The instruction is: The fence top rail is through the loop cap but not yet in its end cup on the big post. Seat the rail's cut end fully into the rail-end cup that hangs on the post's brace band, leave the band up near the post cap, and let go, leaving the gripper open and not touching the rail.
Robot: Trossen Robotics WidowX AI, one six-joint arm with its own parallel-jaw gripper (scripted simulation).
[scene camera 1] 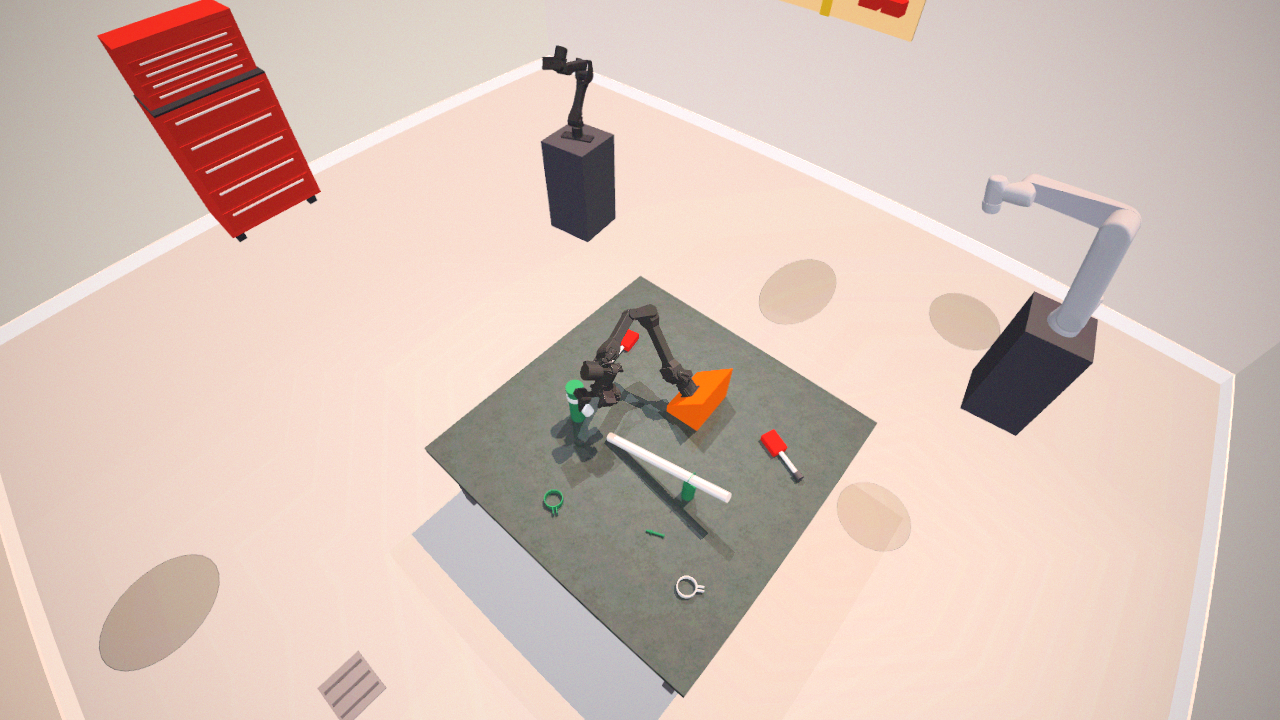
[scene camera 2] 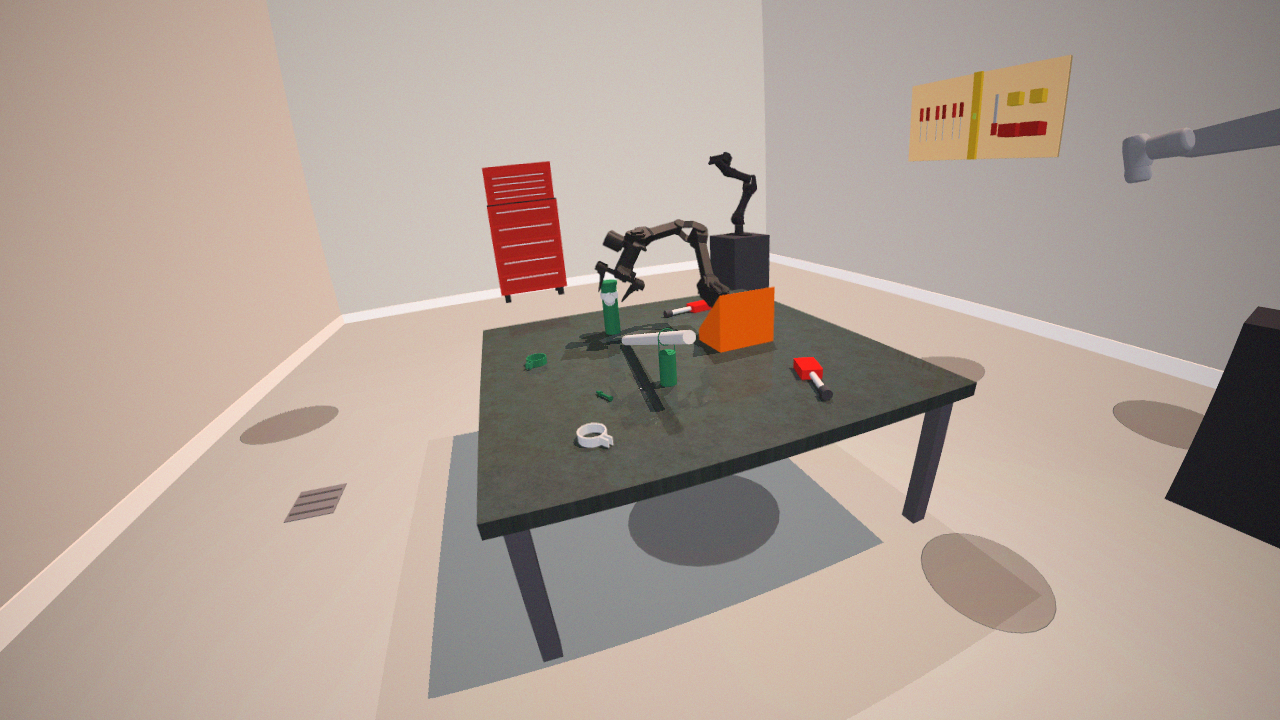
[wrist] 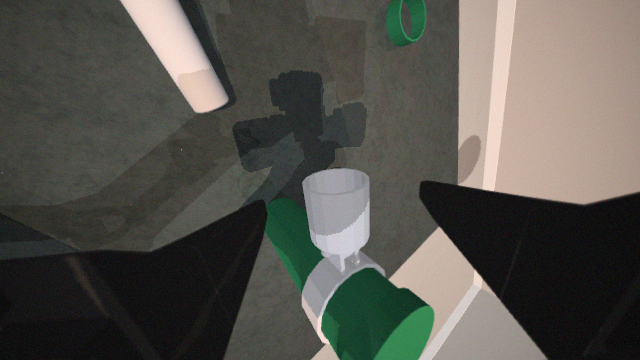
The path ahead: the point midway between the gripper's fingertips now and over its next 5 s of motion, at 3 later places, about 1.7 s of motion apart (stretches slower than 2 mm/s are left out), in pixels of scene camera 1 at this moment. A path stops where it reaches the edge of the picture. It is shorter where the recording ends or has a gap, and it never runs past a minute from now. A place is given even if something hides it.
My gripper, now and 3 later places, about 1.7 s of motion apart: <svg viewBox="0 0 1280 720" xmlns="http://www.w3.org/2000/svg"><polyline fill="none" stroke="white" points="589,409 587,416 594,415 623,417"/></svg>
